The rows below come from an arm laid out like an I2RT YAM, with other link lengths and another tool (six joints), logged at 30 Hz.
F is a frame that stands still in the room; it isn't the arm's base.
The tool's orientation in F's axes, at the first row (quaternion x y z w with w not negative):
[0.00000, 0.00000, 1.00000, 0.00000]
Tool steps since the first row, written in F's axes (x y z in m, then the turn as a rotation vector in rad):
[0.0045, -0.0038, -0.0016, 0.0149, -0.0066, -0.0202]
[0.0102, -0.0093, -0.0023, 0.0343, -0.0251, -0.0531]
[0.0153, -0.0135, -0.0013, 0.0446, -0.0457, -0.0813]
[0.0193, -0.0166, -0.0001, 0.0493, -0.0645, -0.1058]
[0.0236, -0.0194, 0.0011, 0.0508, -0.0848, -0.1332]
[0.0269, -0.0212, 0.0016, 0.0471, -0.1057, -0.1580]
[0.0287, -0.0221, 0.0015, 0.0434, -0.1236, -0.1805]
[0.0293, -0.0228, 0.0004, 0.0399, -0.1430, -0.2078]
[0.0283, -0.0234, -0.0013, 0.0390, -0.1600, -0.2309]
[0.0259, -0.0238, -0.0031, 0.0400, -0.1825, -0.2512]
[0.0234, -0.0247, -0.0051, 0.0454, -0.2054, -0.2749]
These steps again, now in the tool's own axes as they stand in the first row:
[-0.0045, 0.0038, -0.0016, -0.0149, 0.0066, -0.0202]
[-0.0102, 0.0093, -0.0023, -0.0343, 0.0251, -0.0531]
[-0.0153, 0.0135, -0.0013, -0.0446, 0.0457, -0.0813]
[-0.0193, 0.0166, -0.0001, -0.0493, 0.0645, -0.1058]
[-0.0236, 0.0194, 0.0011, -0.0508, 0.0848, -0.1332]
[-0.0269, 0.0212, 0.0016, -0.0471, 0.1057, -0.1580]
[-0.0287, 0.0221, 0.0015, -0.0434, 0.1236, -0.1805]
[-0.0293, 0.0228, 0.0004, -0.0399, 0.1430, -0.2078]
[-0.0283, 0.0234, -0.0013, -0.0390, 0.1600, -0.2309]
[-0.0259, 0.0238, -0.0031, -0.0400, 0.1825, -0.2512]
[-0.0234, 0.0247, -0.0051, -0.0454, 0.2054, -0.2749]

